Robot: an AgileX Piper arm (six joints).
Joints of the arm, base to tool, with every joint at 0 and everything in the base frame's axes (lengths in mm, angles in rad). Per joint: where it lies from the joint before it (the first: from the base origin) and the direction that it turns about. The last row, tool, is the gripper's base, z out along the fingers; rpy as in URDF.
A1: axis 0 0 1 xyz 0 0 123
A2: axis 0 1 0 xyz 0 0 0
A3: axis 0 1 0 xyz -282.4 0 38.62
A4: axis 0.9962 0 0.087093 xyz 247.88 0 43.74
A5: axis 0 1 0 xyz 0 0 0
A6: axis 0.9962 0 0.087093 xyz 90.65 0 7.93
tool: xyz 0 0 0 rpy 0 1.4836 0
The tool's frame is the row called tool.
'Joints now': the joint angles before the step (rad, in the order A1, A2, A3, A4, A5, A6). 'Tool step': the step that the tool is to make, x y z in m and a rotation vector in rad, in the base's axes. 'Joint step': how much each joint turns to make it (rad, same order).
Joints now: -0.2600 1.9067 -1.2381 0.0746 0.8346 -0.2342
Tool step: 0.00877 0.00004 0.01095 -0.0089 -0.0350 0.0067
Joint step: 0.0060 0.0000 -0.0462 -0.0001 0.0102 0.0001
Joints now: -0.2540 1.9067 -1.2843 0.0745 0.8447 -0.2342
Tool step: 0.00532 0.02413 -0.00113 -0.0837 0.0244 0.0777
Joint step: 0.0873 0.0040 -0.0022 -0.1165 0.0037 0.0703
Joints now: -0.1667 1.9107 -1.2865 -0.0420 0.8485 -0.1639
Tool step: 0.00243 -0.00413 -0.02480 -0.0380 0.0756 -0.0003
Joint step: 0.0023 0.0679 -0.0021 -0.0659 0.0047 0.0383
